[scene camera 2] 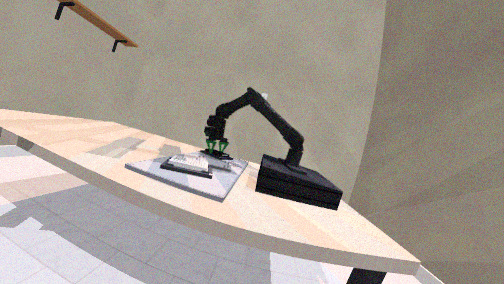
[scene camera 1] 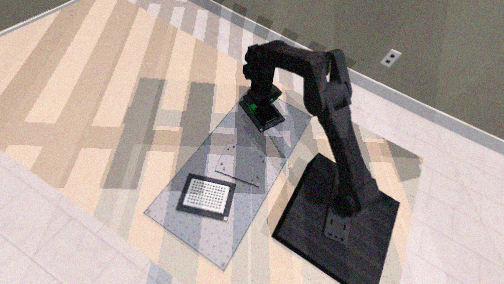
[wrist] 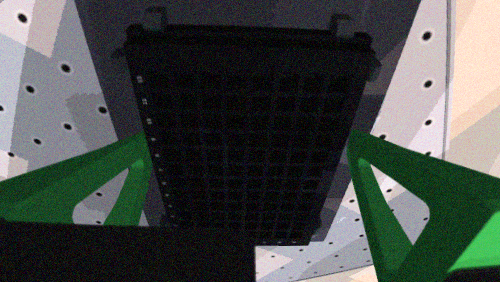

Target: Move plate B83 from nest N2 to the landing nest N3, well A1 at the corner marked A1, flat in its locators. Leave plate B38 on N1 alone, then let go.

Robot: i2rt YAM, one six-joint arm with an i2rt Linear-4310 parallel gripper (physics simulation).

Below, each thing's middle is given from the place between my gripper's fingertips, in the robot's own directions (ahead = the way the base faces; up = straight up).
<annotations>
I see my gripper 25 cm to the right of the grey nest with pegs [scene camera 1: 236, 161] and 2 cm past it.
</annotations>
